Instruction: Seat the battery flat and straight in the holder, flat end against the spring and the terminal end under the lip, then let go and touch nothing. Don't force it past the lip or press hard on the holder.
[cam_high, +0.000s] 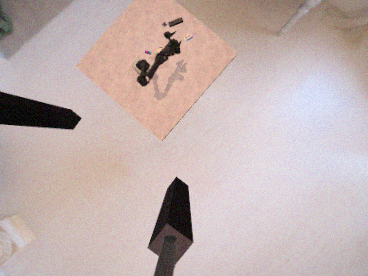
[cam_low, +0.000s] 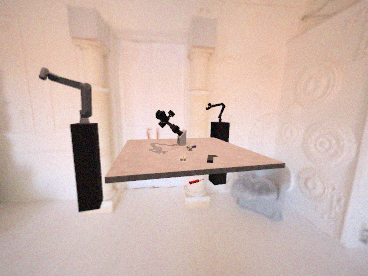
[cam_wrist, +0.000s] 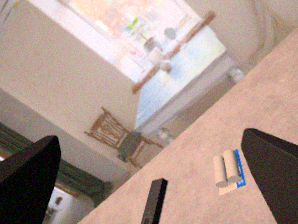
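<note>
Now: the battery 16 cm behind my gripper tip, 32 cm to the left of it and 30 cm below it. From my gripper tip the other things lie so: black holder 30 cm ahead, 29 cm to the left, 30 cm below.
</note>
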